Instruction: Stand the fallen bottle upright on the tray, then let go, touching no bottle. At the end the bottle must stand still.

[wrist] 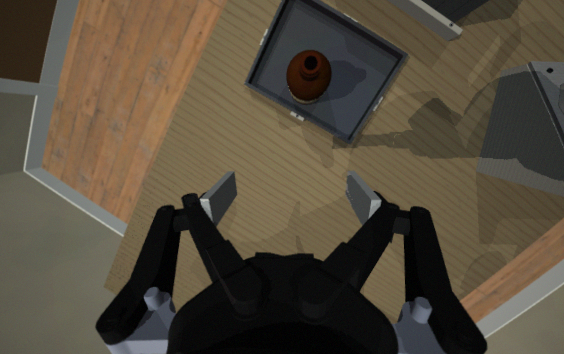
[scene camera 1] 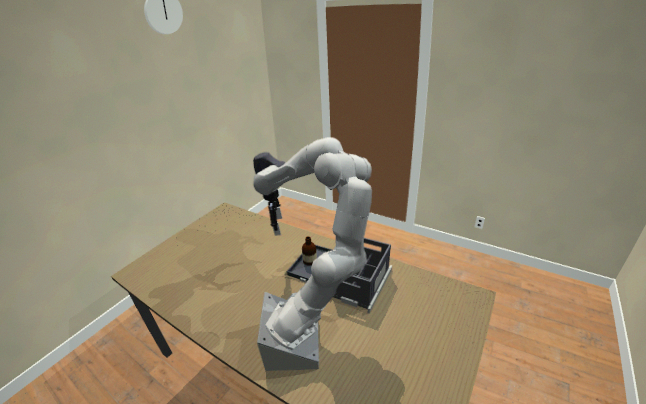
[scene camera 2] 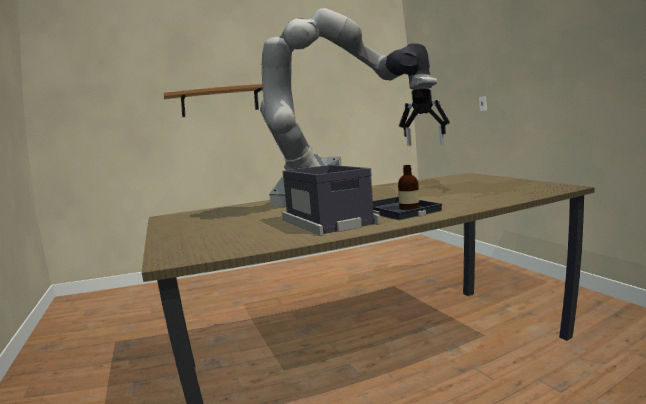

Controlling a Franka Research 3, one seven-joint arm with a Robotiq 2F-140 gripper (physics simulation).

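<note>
A brown bottle with a cream label (scene camera 1: 309, 251) (scene camera 2: 408, 189) (wrist: 309, 80) stands upright inside the dark tray (scene camera 1: 296, 275) (scene camera 2: 400, 215) (wrist: 379, 100), near one of its edges. In the wrist view its neck opening faces up towards the camera. My gripper (scene camera 1: 277, 225) (scene camera 2: 425, 139) (wrist: 290, 183) is open and empty, with its fingers pointing down. It hangs well above the table, higher than the bottle's top and off to one side of the tray, apart from the bottle.
A dark grey crate (scene camera 1: 354, 295) (scene camera 2: 348, 202) stands beside the tray, with light rails (scene camera 2: 302, 223) (wrist: 430, 17) along its base. The robot's base (scene camera 1: 288, 355) (wrist: 520, 120) is on the same wooden table (scene camera 1: 435, 320) (scene camera 2: 225, 240) (wrist: 280, 155). A wall shelf (scene camera 2: 215, 92) hangs behind the arm.
</note>
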